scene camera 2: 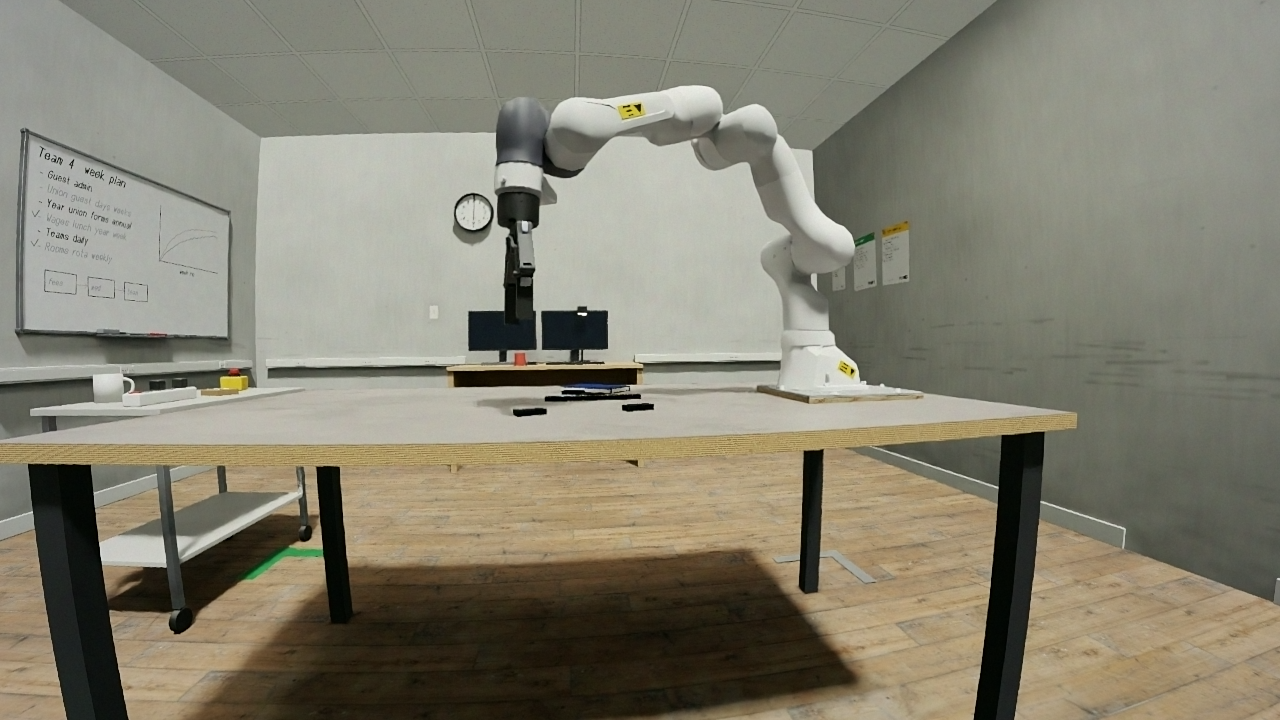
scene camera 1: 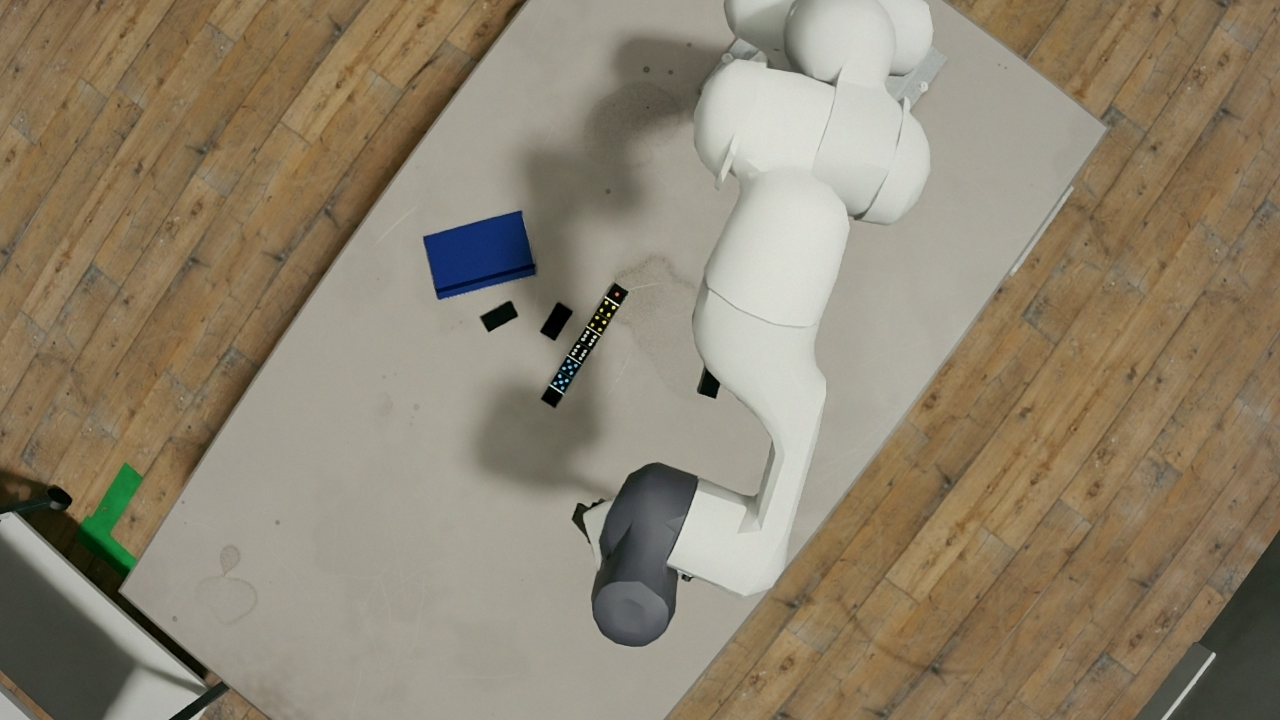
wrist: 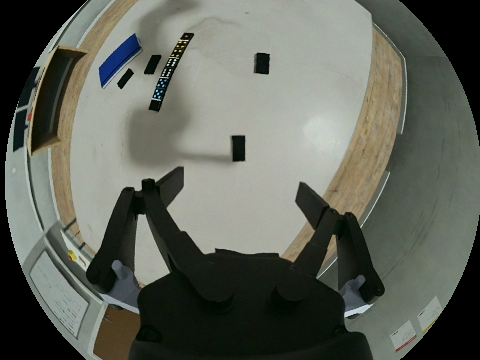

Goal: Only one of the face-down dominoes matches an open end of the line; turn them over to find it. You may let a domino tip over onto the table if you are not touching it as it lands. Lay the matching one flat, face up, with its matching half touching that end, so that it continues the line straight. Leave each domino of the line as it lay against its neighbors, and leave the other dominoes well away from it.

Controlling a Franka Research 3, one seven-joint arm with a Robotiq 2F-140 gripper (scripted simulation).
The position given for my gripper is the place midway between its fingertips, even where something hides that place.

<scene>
In view: my gripper [scene camera 2: 517, 321].
My gripper also shows in the wrist view [wrist: 241, 184].
</scene>
